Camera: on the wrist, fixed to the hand. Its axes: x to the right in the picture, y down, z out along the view.
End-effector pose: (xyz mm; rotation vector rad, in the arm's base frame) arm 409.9 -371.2 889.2 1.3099 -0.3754 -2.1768
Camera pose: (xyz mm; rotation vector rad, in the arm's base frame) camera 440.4 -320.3 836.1 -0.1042 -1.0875 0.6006
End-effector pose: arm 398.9 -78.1 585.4 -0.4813 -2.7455 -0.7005
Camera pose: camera 389.6 -154.2 606.9 -2.4430 0.3108 0.3945
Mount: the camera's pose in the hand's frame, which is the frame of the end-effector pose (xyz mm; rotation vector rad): -3.4 -57.7 -54.8 0.1292 0.2065 3.0348
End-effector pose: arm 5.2 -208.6 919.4 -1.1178 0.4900 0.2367
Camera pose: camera 12.4 -282.5 948.3 -0.6946 -1.7879 -2.3234
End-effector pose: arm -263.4 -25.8 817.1 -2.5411 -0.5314 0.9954
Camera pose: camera -239.5 12.1 883.0 0.6587 -2.4347 -0.3813
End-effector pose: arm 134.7 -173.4 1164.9 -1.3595 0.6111 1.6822
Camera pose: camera 212.6 -189.3 1160.6 -0.4332 -1.3953 -0.9466
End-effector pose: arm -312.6 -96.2 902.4 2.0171 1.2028 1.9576
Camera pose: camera -387.0 -83.0 877.2 -0.8539 1.3582 -0.2257
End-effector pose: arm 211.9 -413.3 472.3 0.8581 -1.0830 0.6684
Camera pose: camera 283.6 -396.4 442.0 1.2498 0.9495 -2.1196
